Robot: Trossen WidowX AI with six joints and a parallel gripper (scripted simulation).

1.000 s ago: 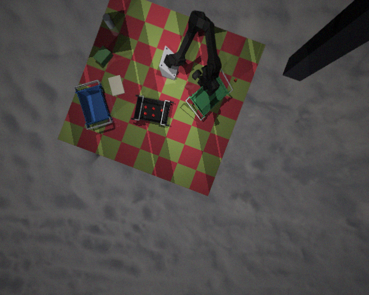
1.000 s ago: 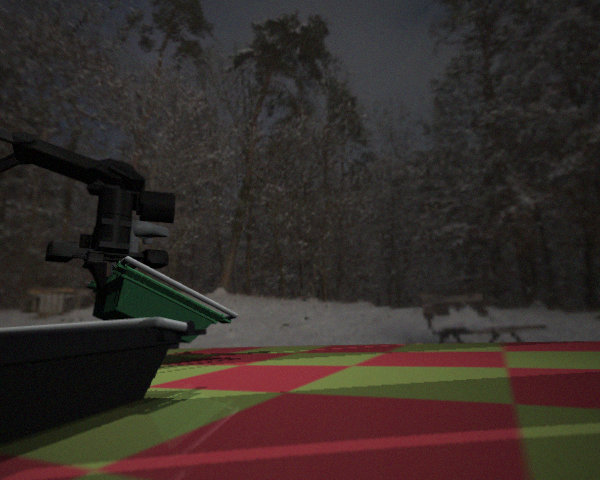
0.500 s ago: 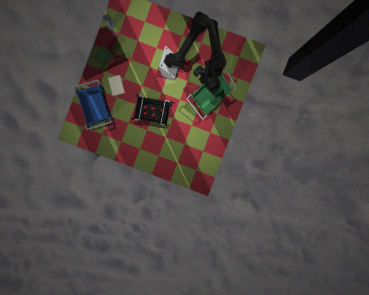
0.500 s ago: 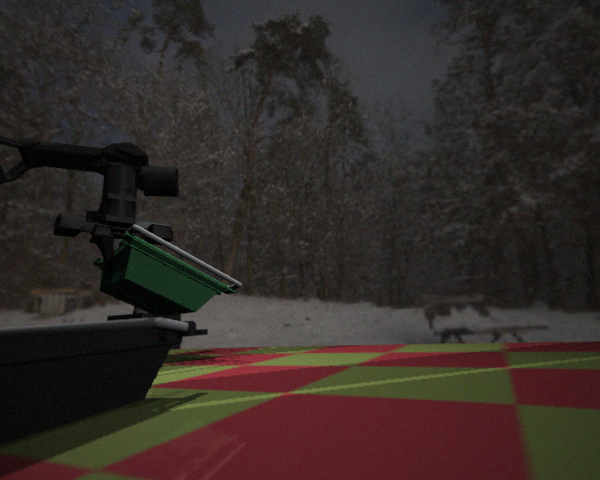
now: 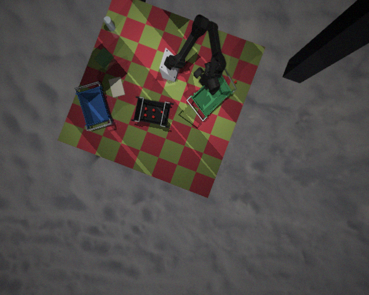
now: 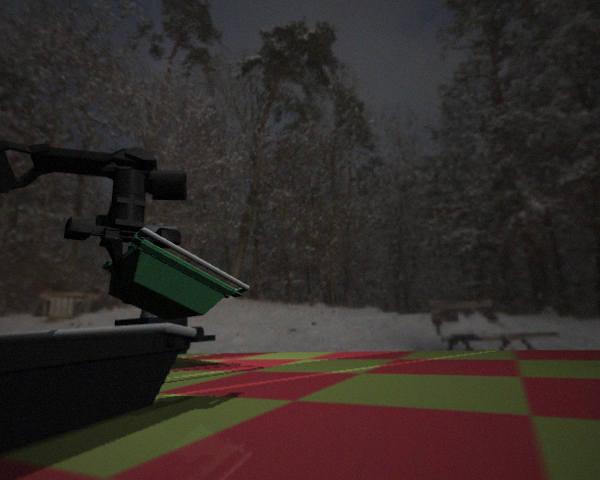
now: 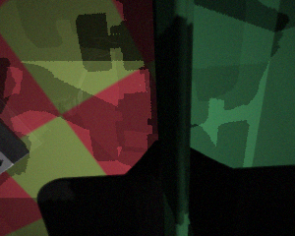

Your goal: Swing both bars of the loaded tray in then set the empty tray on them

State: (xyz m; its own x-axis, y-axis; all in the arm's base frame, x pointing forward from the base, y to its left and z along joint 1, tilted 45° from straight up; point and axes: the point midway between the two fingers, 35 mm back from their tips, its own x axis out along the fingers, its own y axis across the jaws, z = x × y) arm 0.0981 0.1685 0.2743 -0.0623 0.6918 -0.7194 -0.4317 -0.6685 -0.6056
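Right now the green tray is 7 cm to the left of my gripper tip and 3 cm ahead of it. Also, from my gripper tip: cream block (67 cm to the right, 18 cm ahead, 15 cm below); green block (84 cm to the right, 13 cm below).
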